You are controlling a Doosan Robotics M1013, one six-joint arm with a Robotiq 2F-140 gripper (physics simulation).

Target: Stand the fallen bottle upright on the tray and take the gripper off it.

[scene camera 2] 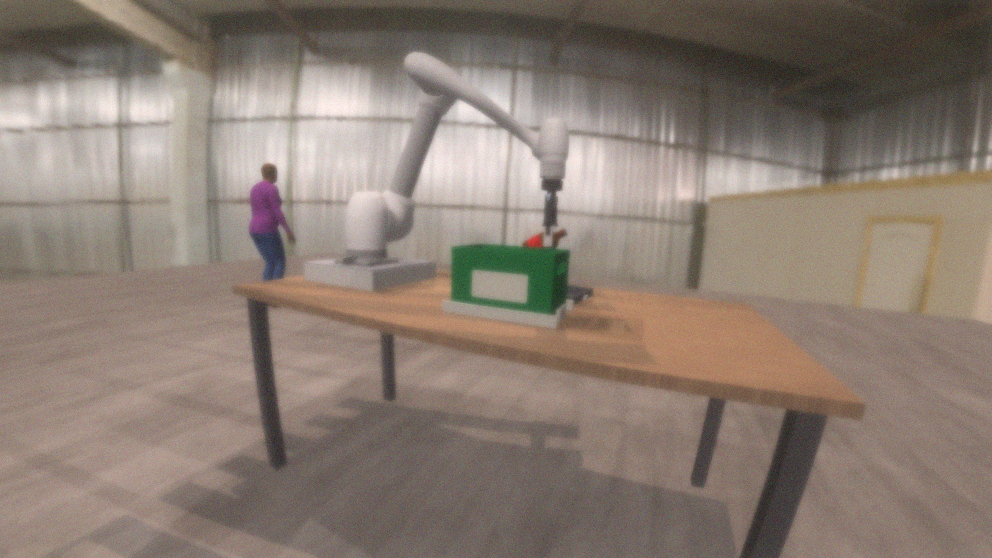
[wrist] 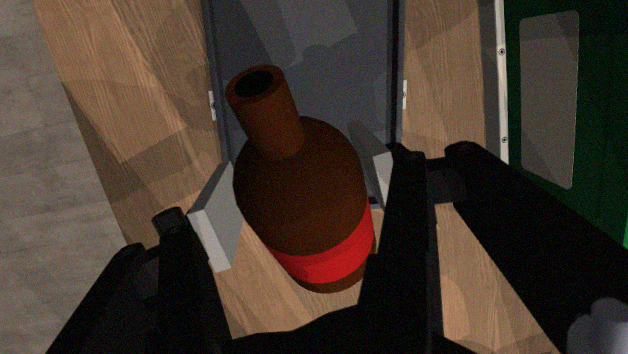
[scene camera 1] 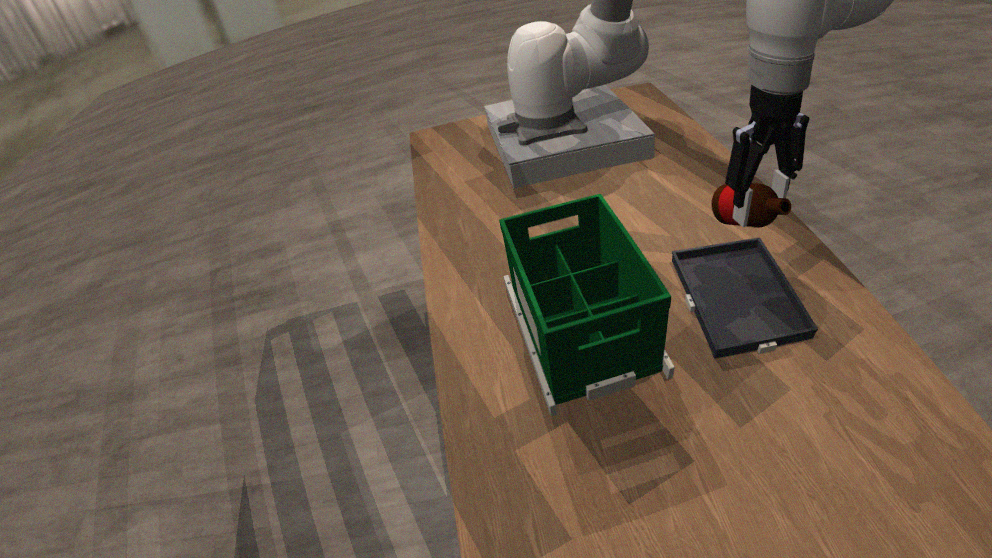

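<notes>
The brown bottle with a red label hangs in the air, tilted, with its neck higher than its base in scene camera 2. My gripper is shut on the bottle's body, one pale pad on each side. The dark shallow tray lies on the table below and beyond the neck; no bottle stands on it. In the wrist view the bottle's base shows over wood, past the tray's near edge. The crate hides part of the bottle and tray in scene camera 2.
A green divided crate stands beside the tray, with pale stops around its base. The arm's grey base block is at the table's far end. A person stands behind the table in scene camera 2.
</notes>
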